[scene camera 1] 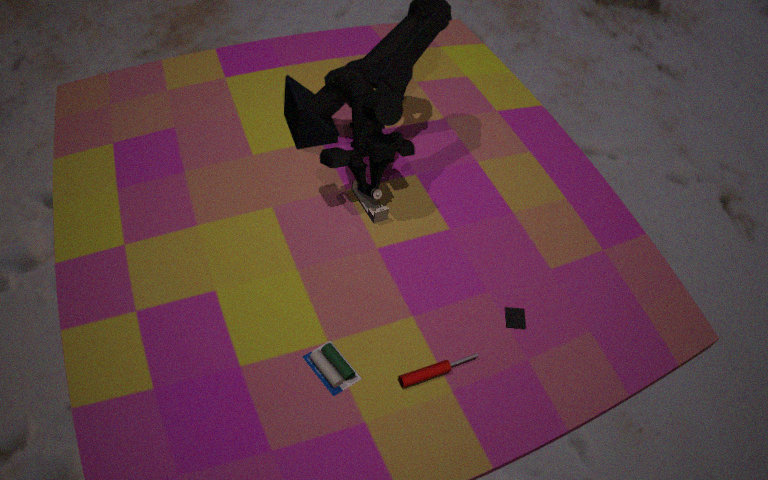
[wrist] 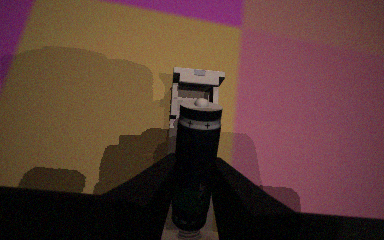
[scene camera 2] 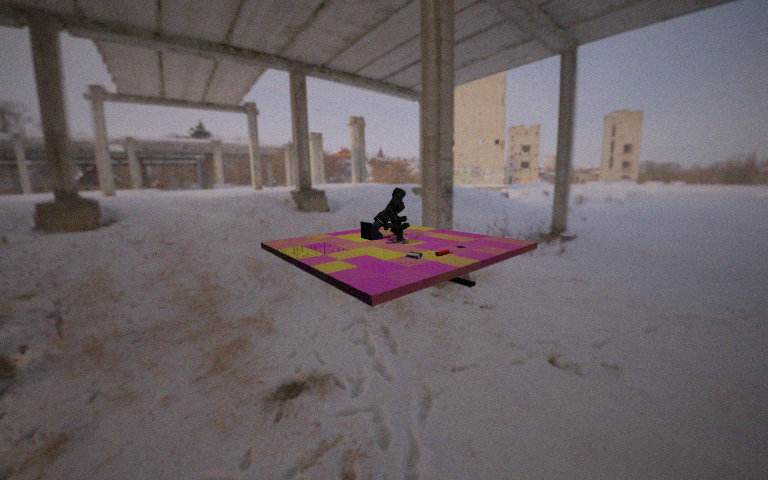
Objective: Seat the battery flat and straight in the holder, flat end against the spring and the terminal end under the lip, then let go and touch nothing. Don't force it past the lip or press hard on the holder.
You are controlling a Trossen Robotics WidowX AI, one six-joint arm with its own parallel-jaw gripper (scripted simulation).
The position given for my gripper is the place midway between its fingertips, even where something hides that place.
Note:
In view: my gripper (scene camera 1: 369, 193), a battery (wrist: 199, 125) and a red-handled screwdriver (scene camera 1: 413, 377).
My gripper also shows in the wrist view (wrist: 194, 162).

